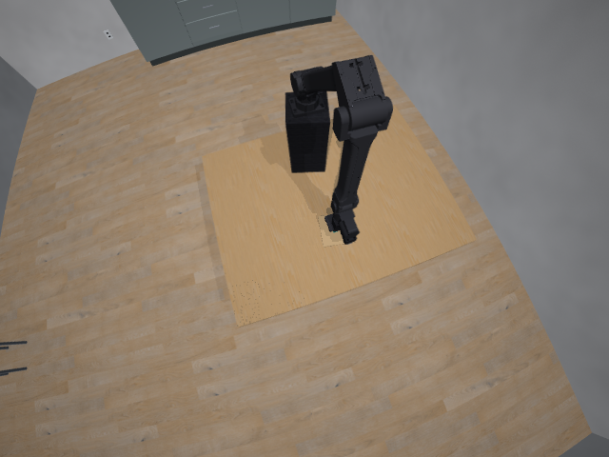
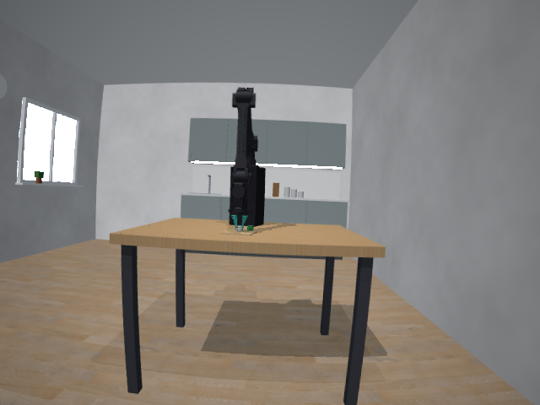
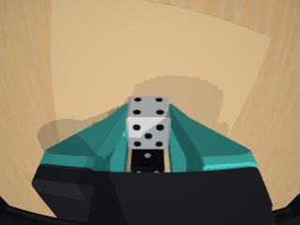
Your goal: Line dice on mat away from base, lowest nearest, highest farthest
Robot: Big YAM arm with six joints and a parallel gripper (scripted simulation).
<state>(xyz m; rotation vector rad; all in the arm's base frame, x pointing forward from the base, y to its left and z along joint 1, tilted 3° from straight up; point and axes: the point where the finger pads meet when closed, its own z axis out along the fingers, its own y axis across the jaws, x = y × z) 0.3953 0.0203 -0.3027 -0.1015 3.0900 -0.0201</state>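
Right now my hand is right at the white die. Also, from my hand: mat: 2 cm below; green die: 11 cm behind, 4 cm to the left, 1 cm below; black die: 5 cm behind.
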